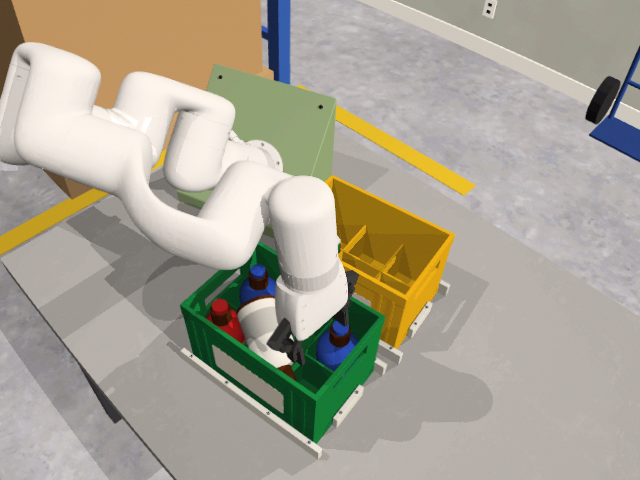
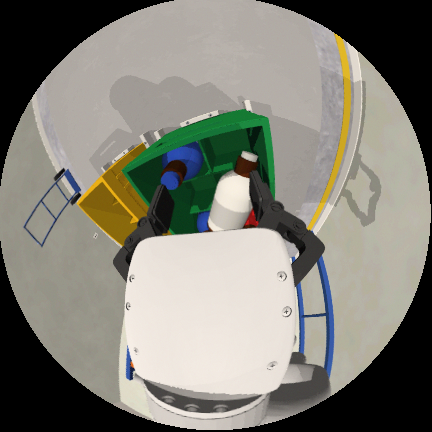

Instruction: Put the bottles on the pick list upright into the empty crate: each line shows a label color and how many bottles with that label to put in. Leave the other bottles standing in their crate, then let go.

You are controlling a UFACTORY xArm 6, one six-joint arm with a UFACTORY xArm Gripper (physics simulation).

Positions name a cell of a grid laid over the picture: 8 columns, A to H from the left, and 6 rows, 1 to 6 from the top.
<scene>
In view: the gripper (image 1: D5), a red bottle (image 1: C4), a blue bottle (image 1: E5) and a white bottle (image 1: D4).
The white bottle shows as well in image 2 (image 2: E3). The gripper is seen too in image 2 (image 2: D3).
</scene>
